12 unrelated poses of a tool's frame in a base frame.
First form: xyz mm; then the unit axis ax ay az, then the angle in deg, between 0 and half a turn.
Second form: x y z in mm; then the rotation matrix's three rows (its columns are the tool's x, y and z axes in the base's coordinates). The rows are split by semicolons. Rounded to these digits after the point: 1 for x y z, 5 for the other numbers.
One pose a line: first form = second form
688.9 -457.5 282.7 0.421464 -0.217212 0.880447 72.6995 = 688.9 -457.5 282.7; 0.42219 -0.90494 0.05334; 0.77629 0.33053 -0.53677; 0.46811 0.26803 0.84204
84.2 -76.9 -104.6 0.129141 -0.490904 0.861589 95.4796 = 84.2 -76.9 -104.6; -0.07722 -0.92710 -0.36677; 0.78820 0.16851 -0.59190; 0.61055 -0.33480 0.71773
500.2 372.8 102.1 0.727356 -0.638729 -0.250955 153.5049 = 500.2 372.8 102.1; 0.10756 -0.76842 -0.63085; -0.99233 -0.12187 -0.02074; -0.06095 0.62824 -0.77563
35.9 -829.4 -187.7 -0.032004 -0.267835 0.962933 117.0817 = 35.9 -829.4 -187.7; -0.45377 -0.84488 -0.28332; 0.86983 -0.35087 -0.34683; 0.19362 -0.40382 0.89412
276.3 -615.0 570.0 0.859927 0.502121 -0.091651 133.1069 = 276.3 -615.0 570.0; 0.56144 0.79377 0.23392; 0.65994 -0.25894 -0.70528; -0.49926 0.55035 -0.66922
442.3 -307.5 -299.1 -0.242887 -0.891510 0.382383 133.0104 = 442.3 -307.5 -299.1; -0.58290 0.08463 -0.80813; 0.64385 0.65481 -0.39583; 0.49567 -0.75104 -0.43618
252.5 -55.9 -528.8 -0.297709 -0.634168 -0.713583 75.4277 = 252.5 -55.9 -528.8; 0.31793 0.83192 -0.45478; -0.54933 0.55258 0.62681; 0.77276 0.05054 0.63269
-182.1 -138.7 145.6 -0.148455 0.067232 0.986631 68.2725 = -182.1 -138.7 145.6; 0.38407 -0.92282 -0.02979; 0.91025 0.37304 0.17969; -0.15470 -0.09613 0.98327
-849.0 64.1 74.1 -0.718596 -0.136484 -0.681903 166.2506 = -849.0 64.1 74.1; 0.04662 0.35542 0.93355; 0.03127 -0.93462 0.35426; 0.99842 0.01268 -0.05469
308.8 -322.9 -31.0 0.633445 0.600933 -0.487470 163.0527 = 308.8 -322.9 -31.0; -0.17149 0.88688 -0.42899; 0.60269 -0.25001 -0.75780; -0.77933 -0.38851 -0.49164
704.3 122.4 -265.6 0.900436 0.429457 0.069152 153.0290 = 704.3 122.4 -265.6; 0.64215 0.69997 0.31254; 0.76270 -0.54243 -0.35222; -0.07701 0.46455 -0.88219
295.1 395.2 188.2 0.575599 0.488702 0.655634 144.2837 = 295.1 395.2 188.2; -0.21160 0.12694 0.96908; 0.89243 -0.37918 0.24454; 0.39850 0.91657 -0.03305
